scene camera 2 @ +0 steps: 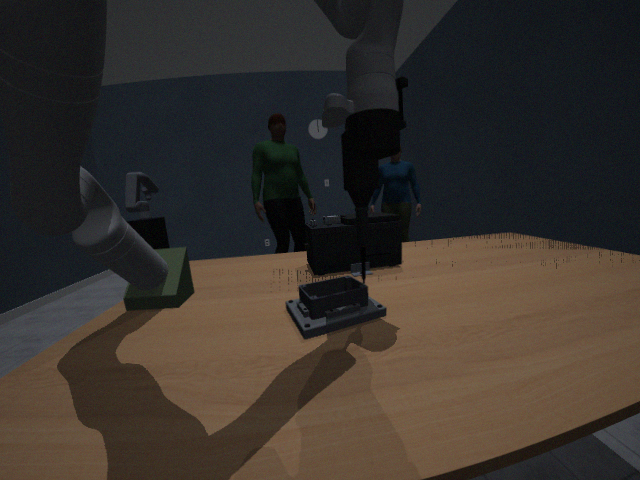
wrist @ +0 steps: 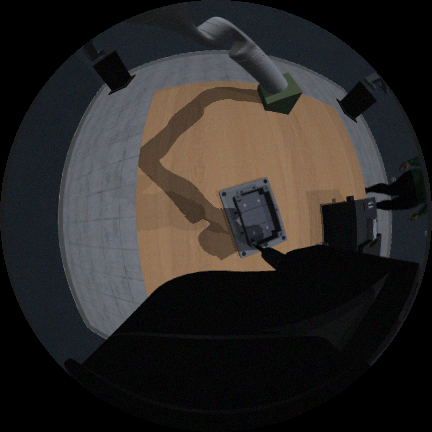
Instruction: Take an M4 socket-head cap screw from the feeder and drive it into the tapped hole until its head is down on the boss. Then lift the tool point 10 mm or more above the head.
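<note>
The powered screwdriver (scene camera 2: pixel 364 281) (wrist: pixel 257 245) points straight down, its thin tip at the right rear corner of the dark open-topped housing (scene camera 2: pixel 336 304) (wrist: pixel 258 215) in the scene view. In the wrist view the tip overlaps the housing's lower corner. Whether it touches the boss there, and whether a screw is on the tip, is too small and dark to tell. The housing sits on a grey fixture plate (scene camera 2: pixel 312 331) (wrist: pixel 227 192) with holes at its corners. The tapped hole cannot be made out. The black feeder box (scene camera 2: pixel 333 250) (wrist: pixel 339 220) stands behind the fixture, with small parts on top.
A small grey bracket (scene camera 2: pixel 360 269) is near the feeder's foot. The arm's base stands on a green block (scene camera 2: pixel 178 281) (wrist: pixel 281 97) at the table's left side in the scene view. Two people (scene camera 2: pixel 281 170) (scene camera 2: pixel 397 180) stand beyond the wooden table (scene camera 2: pixel 491 330) (wrist: pixel 200 135).
</note>
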